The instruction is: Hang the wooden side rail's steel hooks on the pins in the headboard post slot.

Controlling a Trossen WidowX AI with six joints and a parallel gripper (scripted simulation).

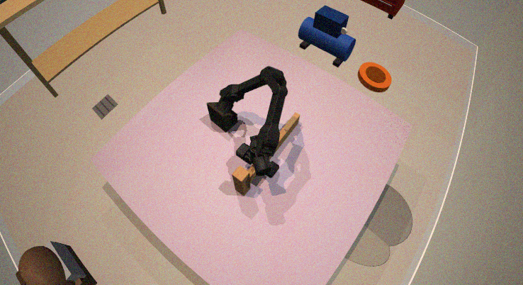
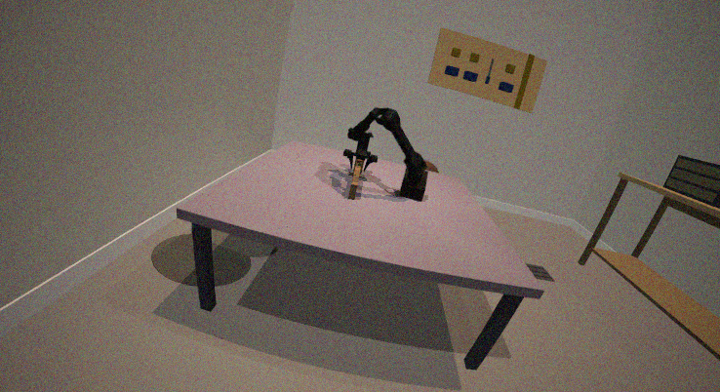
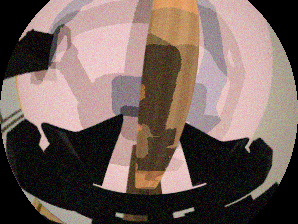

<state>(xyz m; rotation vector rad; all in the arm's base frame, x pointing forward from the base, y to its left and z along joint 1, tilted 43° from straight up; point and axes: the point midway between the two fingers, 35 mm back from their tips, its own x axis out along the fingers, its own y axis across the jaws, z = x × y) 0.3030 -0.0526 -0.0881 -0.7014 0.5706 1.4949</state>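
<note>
Now: gripper tip 10 mm short of the upright headboard post, 100 mm to the left of it and 50 mm below it.
</note>
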